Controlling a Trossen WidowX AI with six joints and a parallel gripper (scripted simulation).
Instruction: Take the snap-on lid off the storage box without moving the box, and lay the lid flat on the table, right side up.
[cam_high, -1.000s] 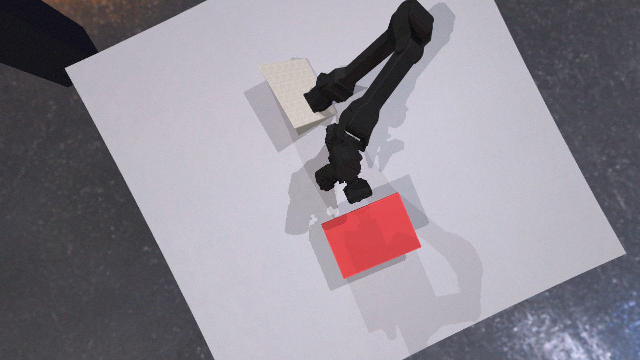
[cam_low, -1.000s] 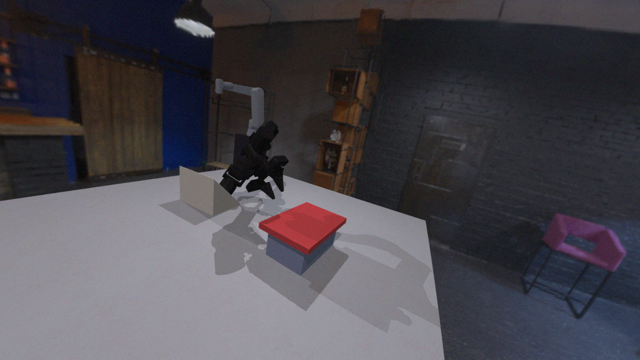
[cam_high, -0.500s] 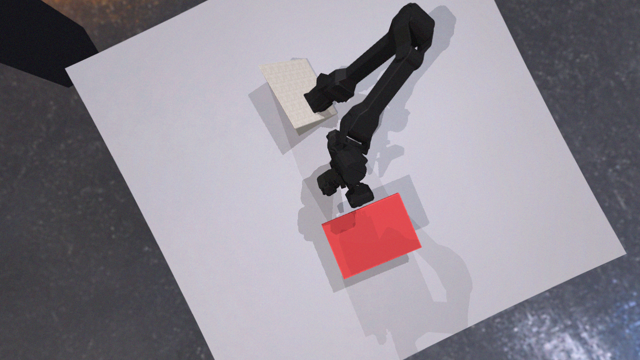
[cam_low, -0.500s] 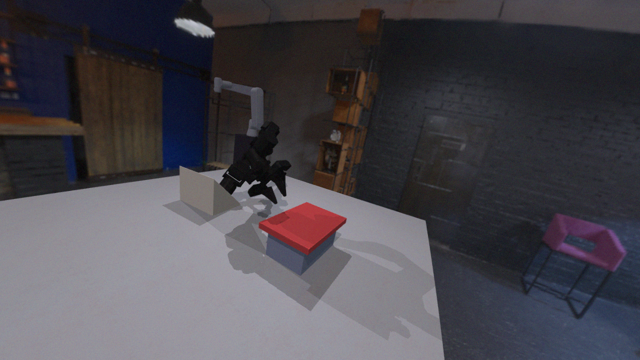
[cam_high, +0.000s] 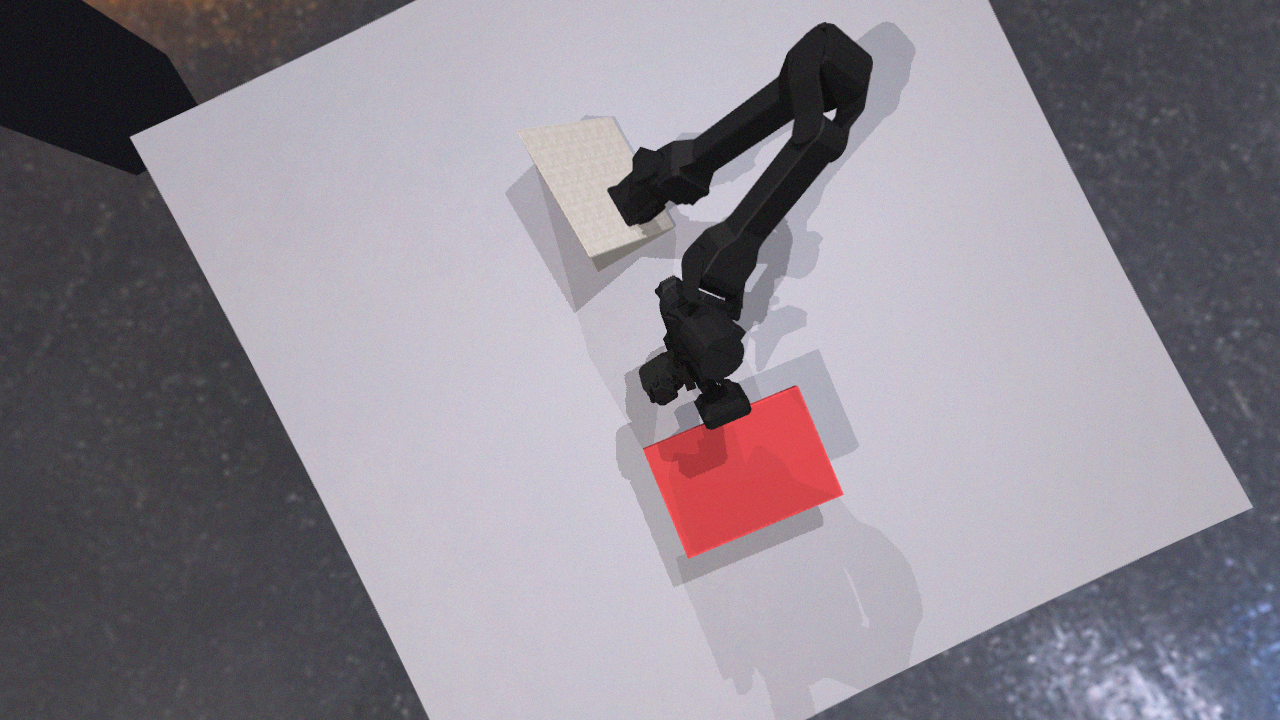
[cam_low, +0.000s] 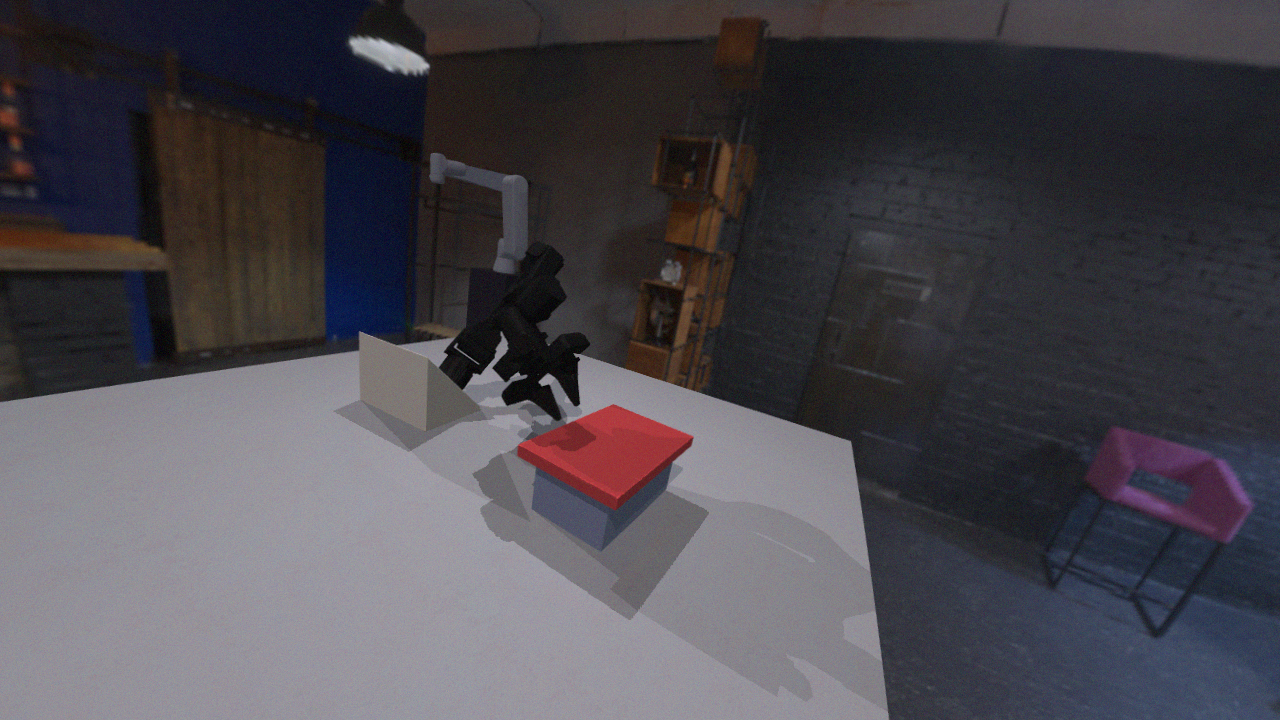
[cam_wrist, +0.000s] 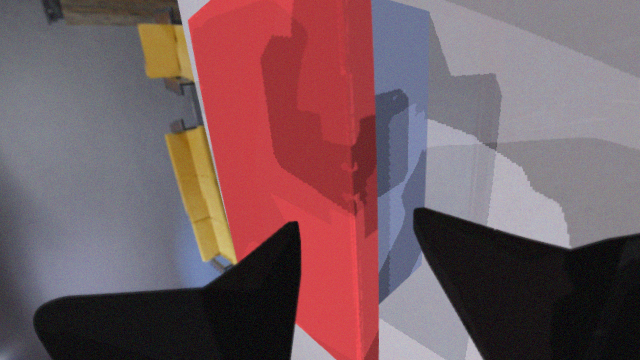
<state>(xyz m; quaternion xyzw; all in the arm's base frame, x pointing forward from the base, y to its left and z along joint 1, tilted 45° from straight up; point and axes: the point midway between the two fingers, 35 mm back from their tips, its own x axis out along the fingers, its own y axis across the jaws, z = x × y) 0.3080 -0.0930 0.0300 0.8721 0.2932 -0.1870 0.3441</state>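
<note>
Now: the red lid 100 mm ahead of my gripper tip, 20 mm below it and 10 mm to the right of it. The rest, counted from my gripper tip: blue-grey storage box (100 mm ahead, 70 mm below, 10 mm to the right).
</note>
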